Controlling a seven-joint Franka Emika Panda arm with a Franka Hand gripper.
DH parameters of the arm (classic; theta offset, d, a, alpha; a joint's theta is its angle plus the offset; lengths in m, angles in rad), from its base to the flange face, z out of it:
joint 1: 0 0.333 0 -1.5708
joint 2: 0 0 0 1.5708
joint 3: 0 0.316 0.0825 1.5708
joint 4: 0 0 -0.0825 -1.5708
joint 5: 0 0.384 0 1.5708
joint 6: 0 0 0.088 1.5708
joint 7: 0 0.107 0 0
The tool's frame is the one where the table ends.
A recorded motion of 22 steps. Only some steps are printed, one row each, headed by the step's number.
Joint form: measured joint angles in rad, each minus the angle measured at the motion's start. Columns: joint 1, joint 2, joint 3, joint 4, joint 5, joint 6, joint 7.
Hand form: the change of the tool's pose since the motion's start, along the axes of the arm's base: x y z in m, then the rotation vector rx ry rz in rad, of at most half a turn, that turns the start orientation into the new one. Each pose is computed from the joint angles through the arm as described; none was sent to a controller.
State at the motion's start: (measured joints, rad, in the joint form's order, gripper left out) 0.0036 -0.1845 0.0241 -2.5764 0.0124 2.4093 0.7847
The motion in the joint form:
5: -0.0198 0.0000 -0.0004 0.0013 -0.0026 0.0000 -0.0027
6: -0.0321 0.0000 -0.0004 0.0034 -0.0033 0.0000 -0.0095
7: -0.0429 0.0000 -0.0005 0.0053 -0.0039 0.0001 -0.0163
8: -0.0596 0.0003 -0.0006 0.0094 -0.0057 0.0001 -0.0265
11: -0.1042 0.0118 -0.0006 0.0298 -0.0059 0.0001 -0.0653
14: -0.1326 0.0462 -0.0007 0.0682 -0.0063 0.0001 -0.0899
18: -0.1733 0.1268 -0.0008 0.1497 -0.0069 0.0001 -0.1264
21: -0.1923 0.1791 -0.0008 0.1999 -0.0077 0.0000 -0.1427
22: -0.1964 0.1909 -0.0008 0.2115 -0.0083 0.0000 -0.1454
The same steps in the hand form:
5: 0.0006 -0.0088 0.0005 -0.0017 -0.0013 -0.0156
6: 0.0013 -0.0142 0.0014 -0.0023 -0.0034 -0.0206
7: 0.0019 -0.0189 0.0022 -0.0029 -0.0054 -0.0242
8: 0.0030 -0.0263 0.0038 -0.0044 -0.0092 -0.0295
11: 0.0086 -0.0463 0.0072 -0.0059 -0.0181 -0.0351
14: 0.0198 -0.0602 0.0077 -0.0066 -0.0220 -0.0386
18: 0.0435 -0.0824 0.0040 -0.0067 -0.0230 -0.0423
21: 0.0578 -0.0941 -0.0007 -0.0064 -0.0209 -0.0444
22: 0.0611 -0.0968 -0.0017 -0.0067 -0.0207 -0.0454

